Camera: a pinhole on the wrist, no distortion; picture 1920 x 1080 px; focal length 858.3 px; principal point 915.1 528.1 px. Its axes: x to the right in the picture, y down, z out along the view. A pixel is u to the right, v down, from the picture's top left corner.
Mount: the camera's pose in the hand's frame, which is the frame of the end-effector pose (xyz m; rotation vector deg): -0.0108 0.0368 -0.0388 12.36 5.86 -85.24
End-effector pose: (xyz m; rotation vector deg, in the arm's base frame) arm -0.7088 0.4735 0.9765 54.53 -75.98 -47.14
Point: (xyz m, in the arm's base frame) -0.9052 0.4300 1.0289
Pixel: 750 804
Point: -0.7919 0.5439 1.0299
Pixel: 356 316
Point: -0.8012 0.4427 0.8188
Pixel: 1693 351
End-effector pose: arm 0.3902 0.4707 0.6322 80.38 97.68 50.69
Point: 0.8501 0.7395 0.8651
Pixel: outside the picture
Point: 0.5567 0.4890 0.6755
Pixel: 239 660
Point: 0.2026 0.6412 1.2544
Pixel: behind the camera
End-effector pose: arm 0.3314 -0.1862 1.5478 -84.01 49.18 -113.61
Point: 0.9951 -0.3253 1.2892
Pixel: 307 294
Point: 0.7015 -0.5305 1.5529
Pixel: 317 990
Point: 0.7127 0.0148 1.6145
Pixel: 1128 166
